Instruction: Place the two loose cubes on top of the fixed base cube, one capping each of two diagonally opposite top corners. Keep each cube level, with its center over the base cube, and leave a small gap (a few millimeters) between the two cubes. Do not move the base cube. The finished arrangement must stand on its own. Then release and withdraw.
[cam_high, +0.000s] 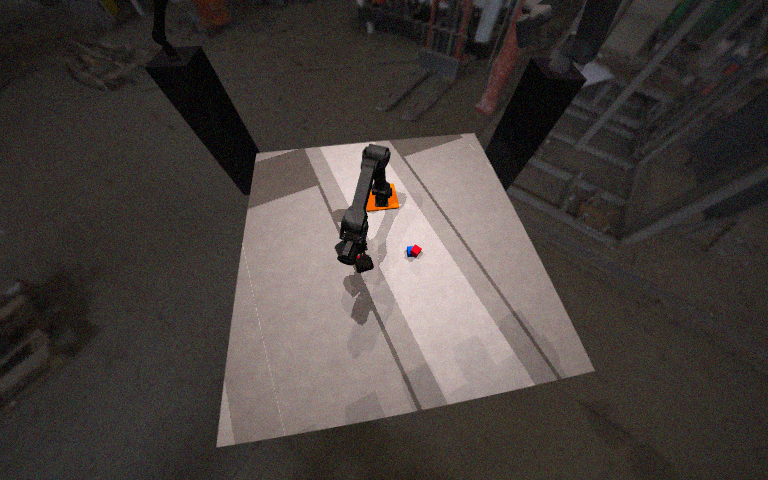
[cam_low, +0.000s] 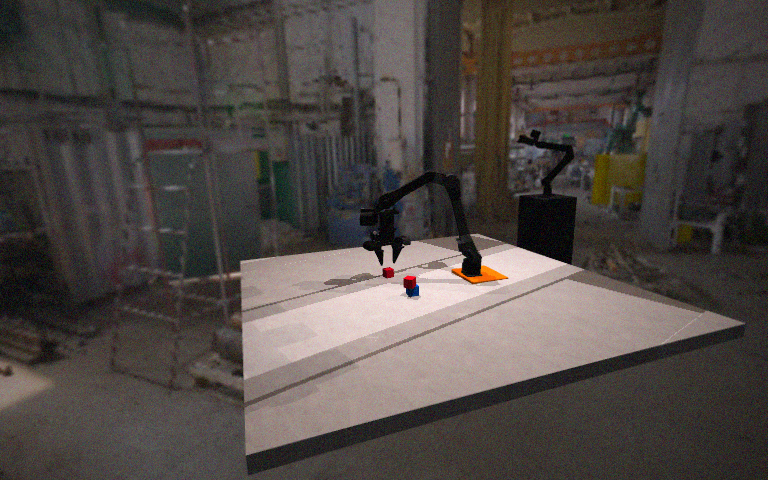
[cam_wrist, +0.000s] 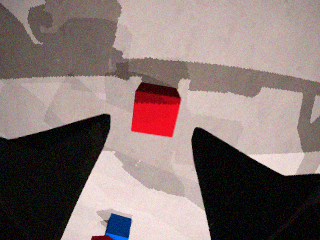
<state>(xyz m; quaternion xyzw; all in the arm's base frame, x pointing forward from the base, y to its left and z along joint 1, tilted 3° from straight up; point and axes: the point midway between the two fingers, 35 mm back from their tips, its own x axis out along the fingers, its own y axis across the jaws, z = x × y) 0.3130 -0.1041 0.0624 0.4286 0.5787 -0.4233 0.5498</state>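
Right now my gripper tip is 230 mm to the right of the red cube and 20 mm past it. Also, from my gripper tip: blue base cube 220 mm to the left, 30 mm below, 30 mm behind.
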